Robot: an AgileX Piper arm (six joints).
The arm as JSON. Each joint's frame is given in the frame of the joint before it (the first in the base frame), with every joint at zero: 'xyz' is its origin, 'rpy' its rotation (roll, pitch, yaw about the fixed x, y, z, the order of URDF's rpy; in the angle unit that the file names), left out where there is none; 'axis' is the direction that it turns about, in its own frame. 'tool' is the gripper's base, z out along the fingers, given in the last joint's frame.
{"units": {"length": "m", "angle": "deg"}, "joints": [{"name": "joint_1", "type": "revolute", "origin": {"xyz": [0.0, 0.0, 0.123]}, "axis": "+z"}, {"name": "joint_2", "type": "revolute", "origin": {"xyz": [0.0, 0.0, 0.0], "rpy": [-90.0, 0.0, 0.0]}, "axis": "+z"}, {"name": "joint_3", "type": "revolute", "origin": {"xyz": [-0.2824, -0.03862, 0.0]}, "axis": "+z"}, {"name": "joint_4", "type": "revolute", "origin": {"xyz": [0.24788, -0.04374, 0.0], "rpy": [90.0, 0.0, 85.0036]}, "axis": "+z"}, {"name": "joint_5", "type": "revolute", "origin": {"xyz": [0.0, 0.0, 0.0], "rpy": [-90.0, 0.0, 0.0]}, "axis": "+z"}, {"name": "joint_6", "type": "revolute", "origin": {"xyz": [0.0, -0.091, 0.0], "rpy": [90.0, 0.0, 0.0]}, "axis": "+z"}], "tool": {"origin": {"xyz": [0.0, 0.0, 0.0]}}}
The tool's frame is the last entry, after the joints.
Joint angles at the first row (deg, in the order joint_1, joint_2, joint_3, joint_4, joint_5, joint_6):
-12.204 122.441 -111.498 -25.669 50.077 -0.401
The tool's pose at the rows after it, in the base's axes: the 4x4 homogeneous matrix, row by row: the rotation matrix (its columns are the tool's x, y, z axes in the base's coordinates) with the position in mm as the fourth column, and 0 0 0 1 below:
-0.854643 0.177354 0.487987 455.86; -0.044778 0.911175 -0.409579 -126.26; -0.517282 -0.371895 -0.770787 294.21; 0 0 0 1
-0.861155 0.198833 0.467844 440.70; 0.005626 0.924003 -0.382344 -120.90; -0.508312 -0.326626 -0.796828 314.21; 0 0 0 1
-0.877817 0.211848 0.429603 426.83; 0.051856 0.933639 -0.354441 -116.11; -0.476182 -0.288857 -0.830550 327.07; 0 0 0 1
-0.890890 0.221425 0.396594 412.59; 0.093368 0.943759 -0.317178 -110.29; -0.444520 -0.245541 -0.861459 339.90; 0 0 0 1
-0.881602 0.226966 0.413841 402.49; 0.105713 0.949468 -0.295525 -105.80; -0.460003 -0.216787 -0.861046 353.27; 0 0 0 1
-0.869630 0.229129 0.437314 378.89; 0.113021 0.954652 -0.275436 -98.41; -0.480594 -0.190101 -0.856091 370.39; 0 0 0 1
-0.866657 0.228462 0.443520 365.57; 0.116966 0.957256 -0.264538 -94.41; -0.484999 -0.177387 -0.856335 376.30; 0 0 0 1
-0.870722 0.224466 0.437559 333.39; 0.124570 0.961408 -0.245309 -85.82; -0.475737 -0.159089 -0.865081 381.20; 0 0 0 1
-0.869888 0.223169 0.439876 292.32; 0.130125 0.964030 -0.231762 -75.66; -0.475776 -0.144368 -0.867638 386.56; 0 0 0 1
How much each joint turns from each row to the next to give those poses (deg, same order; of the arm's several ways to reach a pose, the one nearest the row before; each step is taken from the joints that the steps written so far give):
0.000 -3.725 0.002 4.011 3.551 0.058
0.000 -3.093 -0.002 2.808 4.642 -0.058
0.001 -2.235 -0.056 2.234 5.098 0.001
-0.001 -2.291 -0.002 2.521 4.872 -0.001
0.000 -2.349 0.516 1.662 1.031 0.000
-0.001 -5.502 4.185 1.547 0.113 -0.001
0.001 -2.980 2.751 0.745 0.000 0.001
-0.001 -6.874 7.561 1.089 0.001 -0.001
0.000 -8.537 8.422 0.859 0.172 0.000

